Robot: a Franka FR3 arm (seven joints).
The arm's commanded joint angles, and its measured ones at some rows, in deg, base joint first. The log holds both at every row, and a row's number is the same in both.
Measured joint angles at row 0:
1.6 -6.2 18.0 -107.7 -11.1 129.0 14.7
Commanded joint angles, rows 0 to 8:
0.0 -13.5 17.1 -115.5 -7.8 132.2 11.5
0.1 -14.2 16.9 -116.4 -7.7 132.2 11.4
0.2 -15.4 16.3 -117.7 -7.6 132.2 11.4
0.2 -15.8 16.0 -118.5 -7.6 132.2 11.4
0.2 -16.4 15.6 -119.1 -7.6 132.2 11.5
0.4 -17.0 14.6 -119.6 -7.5 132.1 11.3
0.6 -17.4 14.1 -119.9 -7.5 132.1 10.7
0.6 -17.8 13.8 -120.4 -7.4 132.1 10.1
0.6 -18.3 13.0 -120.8 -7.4 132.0 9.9
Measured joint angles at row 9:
1.0 -14.4 14.5 -117.9 -9.3 130.4 12.4
